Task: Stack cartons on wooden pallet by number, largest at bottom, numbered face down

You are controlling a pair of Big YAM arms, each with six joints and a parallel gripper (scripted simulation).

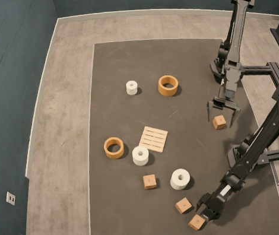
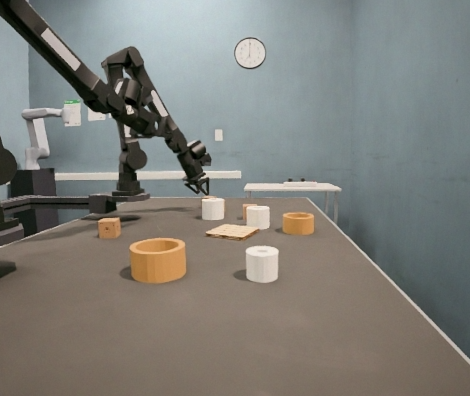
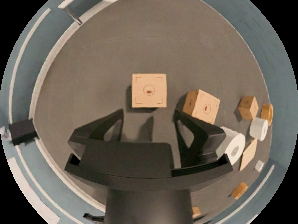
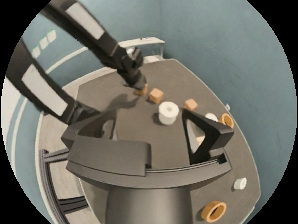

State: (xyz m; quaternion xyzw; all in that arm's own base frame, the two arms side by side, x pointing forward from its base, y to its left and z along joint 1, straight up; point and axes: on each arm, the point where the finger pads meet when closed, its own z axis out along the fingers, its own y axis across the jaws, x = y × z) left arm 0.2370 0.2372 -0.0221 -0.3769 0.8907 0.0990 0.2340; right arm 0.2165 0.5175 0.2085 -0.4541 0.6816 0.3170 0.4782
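My left gripper is now 5 cm above the carton, 3 cm to the right of it and 2 cm short of it. The rest, counted from my left hand: wooden pallet (41 cm to the right, 22 cm ahead, 7 cm below).
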